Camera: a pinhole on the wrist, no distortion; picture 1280 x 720 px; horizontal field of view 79.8 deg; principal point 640.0 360.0 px. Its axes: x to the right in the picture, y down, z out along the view. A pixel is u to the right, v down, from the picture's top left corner.
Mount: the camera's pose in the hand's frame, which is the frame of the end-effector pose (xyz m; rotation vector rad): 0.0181 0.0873 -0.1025 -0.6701 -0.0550 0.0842
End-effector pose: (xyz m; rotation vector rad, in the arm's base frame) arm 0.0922 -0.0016 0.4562 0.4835 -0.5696 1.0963
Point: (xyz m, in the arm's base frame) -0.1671 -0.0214 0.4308
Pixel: 208.1 465.1
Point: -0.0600 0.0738 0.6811
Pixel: 1069.8 93.2
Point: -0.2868 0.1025 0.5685
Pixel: 706.8 631.0
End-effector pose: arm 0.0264 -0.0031 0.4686 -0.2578 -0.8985 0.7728
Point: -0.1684 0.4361 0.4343
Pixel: 1159.3 665.4
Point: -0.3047 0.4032 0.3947
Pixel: 876.0 592.7
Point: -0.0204 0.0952 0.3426
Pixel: 324.6 579.6
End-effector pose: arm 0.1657 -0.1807 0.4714 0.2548 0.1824 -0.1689
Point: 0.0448 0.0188 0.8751
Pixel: 272.8 178.7
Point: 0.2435 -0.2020 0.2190
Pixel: behind the camera
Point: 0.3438 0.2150 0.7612
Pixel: 776.6 546.4
